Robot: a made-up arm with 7 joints.
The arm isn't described. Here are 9 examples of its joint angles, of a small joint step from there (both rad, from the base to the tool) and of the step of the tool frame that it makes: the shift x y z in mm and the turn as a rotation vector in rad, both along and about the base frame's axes.
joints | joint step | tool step
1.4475 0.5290 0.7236 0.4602 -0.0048 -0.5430 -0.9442 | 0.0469 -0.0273 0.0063 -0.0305 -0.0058 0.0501 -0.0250 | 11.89 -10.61 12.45 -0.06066 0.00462 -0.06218
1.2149 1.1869 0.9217 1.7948 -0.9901 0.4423 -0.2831 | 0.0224 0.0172 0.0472 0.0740 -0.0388 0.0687 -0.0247 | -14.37 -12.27 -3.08 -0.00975 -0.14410 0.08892
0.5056 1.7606 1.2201 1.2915 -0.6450 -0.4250 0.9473 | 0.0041 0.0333 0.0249 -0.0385 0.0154 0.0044 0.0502 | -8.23 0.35 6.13 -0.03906 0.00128 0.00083
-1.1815 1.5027 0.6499 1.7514 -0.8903 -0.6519 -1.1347 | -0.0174 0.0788 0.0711 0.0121 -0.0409 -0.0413 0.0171 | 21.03 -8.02 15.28 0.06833 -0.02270 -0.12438
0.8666 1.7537 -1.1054 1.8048 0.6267 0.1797 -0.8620 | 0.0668 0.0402 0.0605 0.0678 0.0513 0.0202 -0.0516 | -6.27 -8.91 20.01 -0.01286 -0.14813 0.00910
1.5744 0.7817 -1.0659 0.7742 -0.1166 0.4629 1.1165 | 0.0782 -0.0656 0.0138 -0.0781 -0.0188 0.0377 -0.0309 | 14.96 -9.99 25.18 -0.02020 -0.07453 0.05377
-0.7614 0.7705 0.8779 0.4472 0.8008 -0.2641 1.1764 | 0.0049 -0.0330 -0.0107 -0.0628 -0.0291 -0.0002 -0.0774 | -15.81 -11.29 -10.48 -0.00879 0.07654 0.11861
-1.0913 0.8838 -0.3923 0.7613 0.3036 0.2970 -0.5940 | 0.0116 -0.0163 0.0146 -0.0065 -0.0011 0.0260 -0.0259 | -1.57 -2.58 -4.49 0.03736 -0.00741 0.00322
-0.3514 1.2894 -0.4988 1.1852 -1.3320 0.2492 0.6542 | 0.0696 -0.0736 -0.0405 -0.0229 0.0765 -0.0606 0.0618 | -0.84 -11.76 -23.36 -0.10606 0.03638 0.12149
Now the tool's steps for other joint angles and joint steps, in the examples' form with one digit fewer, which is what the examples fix.
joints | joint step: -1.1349 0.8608 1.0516 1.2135 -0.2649 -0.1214 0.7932 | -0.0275 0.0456 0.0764 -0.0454 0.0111 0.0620 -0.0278
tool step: 6.9 13.6 17.1 0.0876 -0.0354 0.0833
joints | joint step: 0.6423 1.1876 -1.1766 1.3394 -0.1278 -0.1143 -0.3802 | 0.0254 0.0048 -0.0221 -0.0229 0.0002 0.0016 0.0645
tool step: 2.4 4.4 0.6 0.0334 0.0612 0.0090
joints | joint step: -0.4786 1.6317 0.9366 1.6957 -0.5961 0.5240 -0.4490 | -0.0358 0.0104 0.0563 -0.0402 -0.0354 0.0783 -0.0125
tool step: 3.2 5.4 8.3 -0.0065 -0.0837 0.0922
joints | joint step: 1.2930 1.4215 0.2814 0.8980 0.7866 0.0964 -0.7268 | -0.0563 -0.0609 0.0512 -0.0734 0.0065 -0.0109 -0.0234
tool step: 20.3 7.1 -20.3 -0.1117 -0.0003 -0.0422
